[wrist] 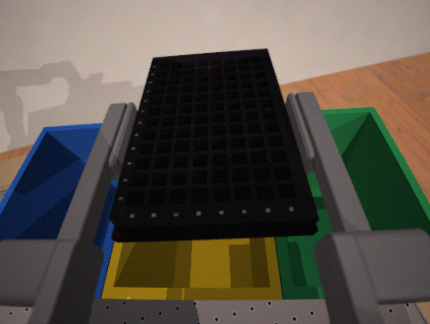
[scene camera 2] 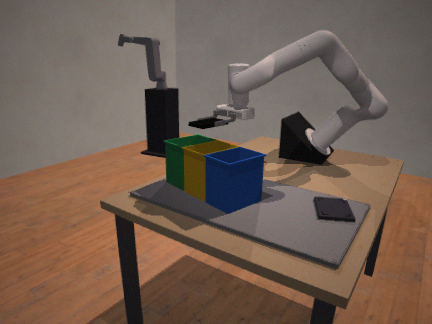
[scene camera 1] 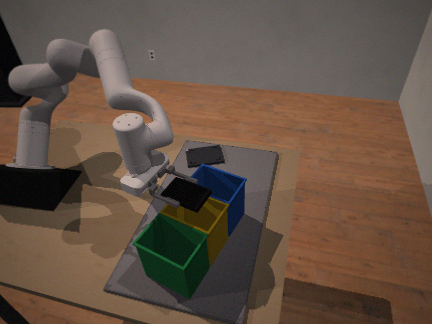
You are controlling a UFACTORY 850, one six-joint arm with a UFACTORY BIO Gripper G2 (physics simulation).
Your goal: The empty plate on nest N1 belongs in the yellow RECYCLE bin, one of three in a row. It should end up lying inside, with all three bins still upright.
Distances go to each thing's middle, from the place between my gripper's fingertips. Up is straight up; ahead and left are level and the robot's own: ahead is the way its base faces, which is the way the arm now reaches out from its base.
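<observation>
Yellow recycle bin [scene camera 1: 212, 219]: my gripper 180 mm above it, 10 mm short of it, 20 mm to the right of it. Counted from my hand: blue general bin [scene camera 2: 234, 177], 180 mm below, 60 mm ahead, 140 mm to the left; green bin [scene camera 1: 174, 254], 180 mm below, 50 mm behind, 100 mm to the right; black plate [scene camera 1: 191, 196], 10 mm behind.
</observation>
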